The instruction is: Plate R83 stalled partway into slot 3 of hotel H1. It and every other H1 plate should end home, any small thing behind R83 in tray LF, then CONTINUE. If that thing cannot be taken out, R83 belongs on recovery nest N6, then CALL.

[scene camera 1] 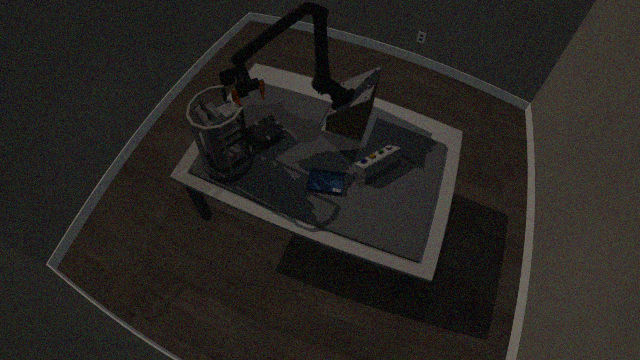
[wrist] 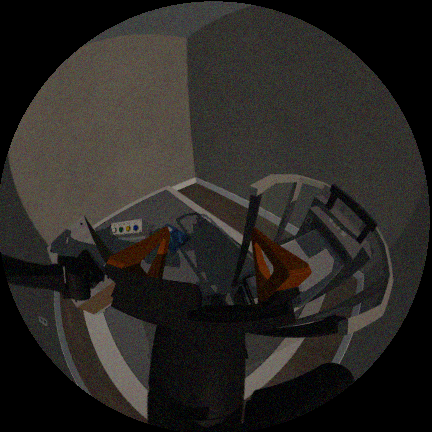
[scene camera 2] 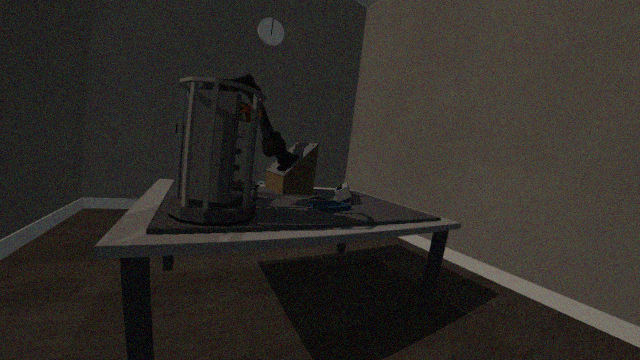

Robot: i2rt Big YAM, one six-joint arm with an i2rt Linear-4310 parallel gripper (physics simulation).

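Places are measured from the arm's base along level axes (x left, y up, z ahead), in centimetres.
Pixels of known places: gripper, fingertip midpoint: (scene camera 1: 252, 102) (wrist: 209, 231); arm's base, origin of the base link: (scene camera 1: 343, 99) (wrist: 88, 268) (scene camera 2: 288, 163).
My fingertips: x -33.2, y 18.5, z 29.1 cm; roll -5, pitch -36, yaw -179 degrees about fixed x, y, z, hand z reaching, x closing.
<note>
Ahead of a thing's pixels: the offset from my fingertips to its top centre. "spot": to the spot under its first point.
My gripper (scene camera 1: 250, 98) (wrist: 209, 231) is open, with nothing between its orange fingers. It is high, at the rim of a tall round cage @(spot: dx -22.6, dy +3.1, dz +14.0 cm) (scene camera 1: 188, 114) (scene camera 2: 200, 80) (wrist: 367, 320); in the wrist view one finger overlaps a dark cage post. Inside the cage stands a grey hotel @(dx -13.6, dy +5.3, dz +7.5 cm) (scene camera 2: 227, 150) (wrist: 340, 232) with a black handle on top. Its label cannot be read, so I cannot tell if it is H1. Plate R83, slot 3 and any small thing behind the plate cannot be made out. Tray LF and nest N6 cannot be identified in this dim light.
A blue flat thing @(dx +33.7, dy -31.9, dz +8.1 cm) (scene camera 1: 326, 181) (scene camera 2: 330, 205) (wrist: 177, 238) lies mid-table. A white panel with coloured buttons @(dx +54.7, dy -25.3, dz -6.5 cm) (scene camera 1: 377, 156) (wrist: 127, 227) stands beyond it. A dark low fixture @(dx -0.2, dy -26.1, dz -8.9 cm) (scene camera 1: 265, 131) is beside the cage. The arm's wedge-shaped base (scene camera 1: 350, 120) (scene camera 2: 301, 172) stands at the table's far side.
</note>
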